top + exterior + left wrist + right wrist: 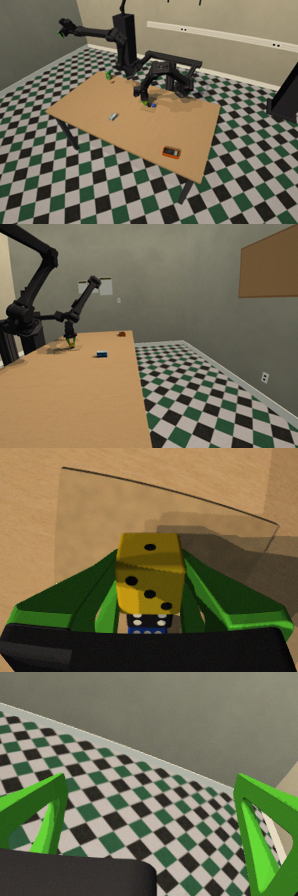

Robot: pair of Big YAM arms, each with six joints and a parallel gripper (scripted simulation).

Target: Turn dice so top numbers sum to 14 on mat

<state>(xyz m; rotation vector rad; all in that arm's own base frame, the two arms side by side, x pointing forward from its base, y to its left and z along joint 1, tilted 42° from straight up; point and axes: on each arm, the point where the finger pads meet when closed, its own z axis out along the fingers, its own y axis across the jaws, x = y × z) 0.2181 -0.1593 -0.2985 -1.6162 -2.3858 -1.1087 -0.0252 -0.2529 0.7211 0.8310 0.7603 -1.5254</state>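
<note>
My left gripper is now 4 cm to the right of the black die, 2 cm past it and 2 cm above it. The rest, counted from my left hand: blue die (8 cm to the left, 3 cm behind, 2 cm below); then tan mat (4 cm to the left, 4 cm below, 2 cm behind); then yellow die (right at my left hand).
</note>
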